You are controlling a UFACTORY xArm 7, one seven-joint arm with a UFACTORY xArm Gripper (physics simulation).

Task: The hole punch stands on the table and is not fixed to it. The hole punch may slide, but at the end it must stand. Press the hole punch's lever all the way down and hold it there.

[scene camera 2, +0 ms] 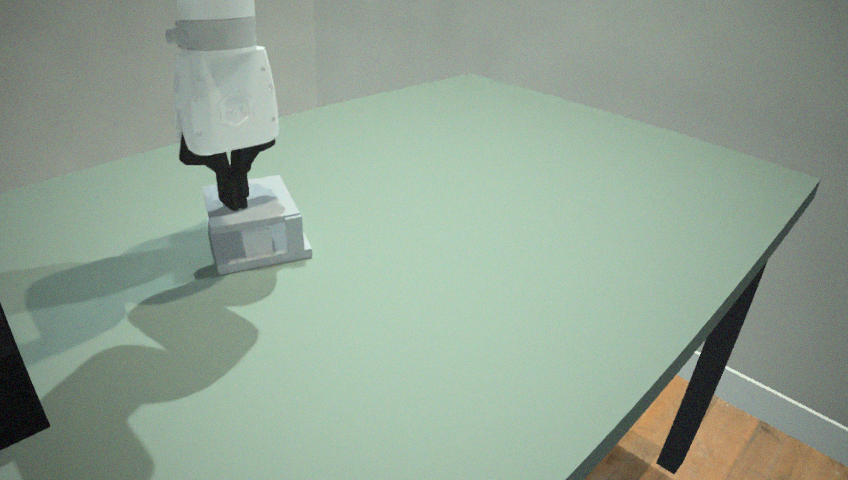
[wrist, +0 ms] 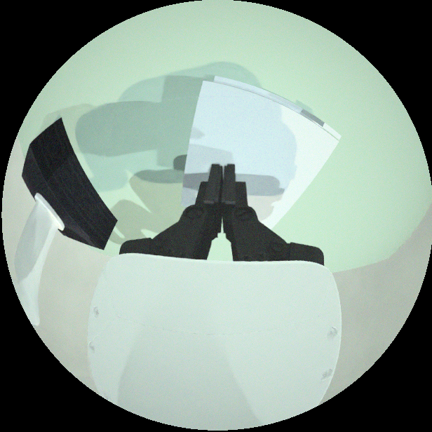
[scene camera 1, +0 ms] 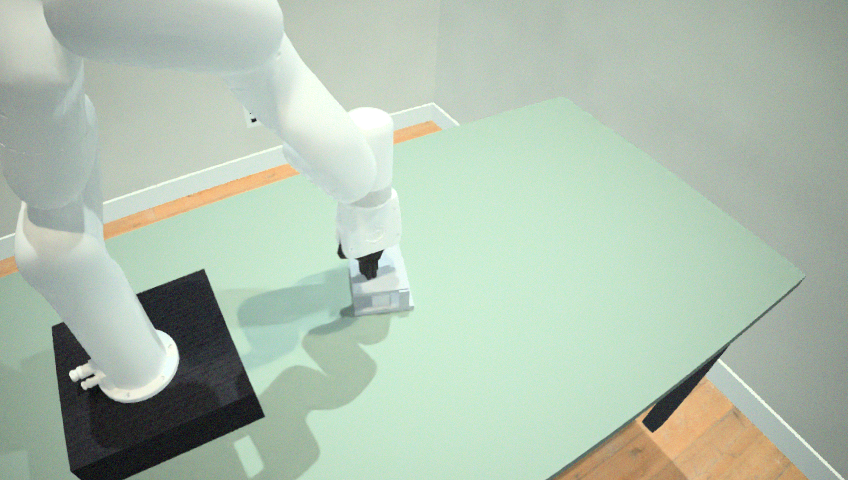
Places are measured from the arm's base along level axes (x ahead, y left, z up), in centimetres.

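Where they show: gripper, fingertip midpoint: [scene camera 2: 235,206] [scene camera 1: 368,273]; arm's base at its link origin: [scene camera 1: 138,365].
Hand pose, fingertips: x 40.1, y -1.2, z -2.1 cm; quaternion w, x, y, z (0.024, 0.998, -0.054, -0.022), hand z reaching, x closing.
Each offset is from my fingertips to the centre of the thing. Level surfaces: height alone.
The pale grey hole punch {dx +2.5, dy +0.4, dz -2.9 cm} [scene camera 1: 380,302] [scene camera 2: 257,245] stands upright on the green table. Its broad flat lever {dx +2.1, dy +0.5, dz -0.5 cm} [scene camera 1: 391,279] [scene camera 2: 274,205] [wrist: 240,115] lies about level, low over the body, with no wide wedge-shaped gap showing at its side in scene camera 2. My gripper [scene camera 1: 370,277] [scene camera 2: 238,206] [wrist: 224,180] is shut and empty and points down. Its fingertips appear to rest on the lever's top face, toward the left part of it in scene camera 2. The exact contact under the tips is hidden.
The black base plate [scene camera 1: 196,315] [scene camera 2: 17,386] [wrist: 65,185] carries the arm to the left of the hole punch. The green table {dz -5.7 cm} [scene camera 1: 535,267] [scene camera 2: 505,267] reaches far to the right, and its edges are well away from the hole punch there.
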